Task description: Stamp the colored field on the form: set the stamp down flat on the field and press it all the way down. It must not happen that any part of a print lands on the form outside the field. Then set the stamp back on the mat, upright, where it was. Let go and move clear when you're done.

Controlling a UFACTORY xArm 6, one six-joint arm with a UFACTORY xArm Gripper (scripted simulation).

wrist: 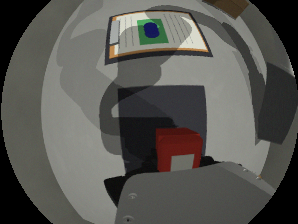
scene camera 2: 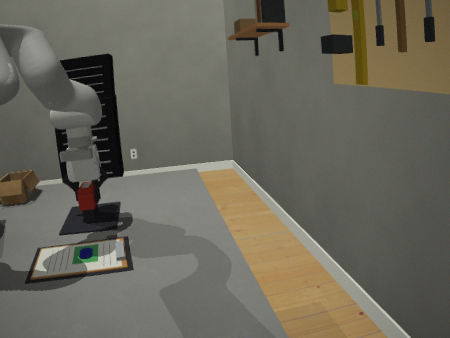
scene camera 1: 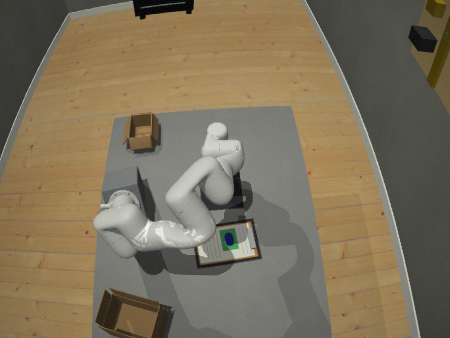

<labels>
same spot on clipboard with form: (scene camera 1: pixel 215 252) = (scene camera 2: pixel 59 266)
</labels>
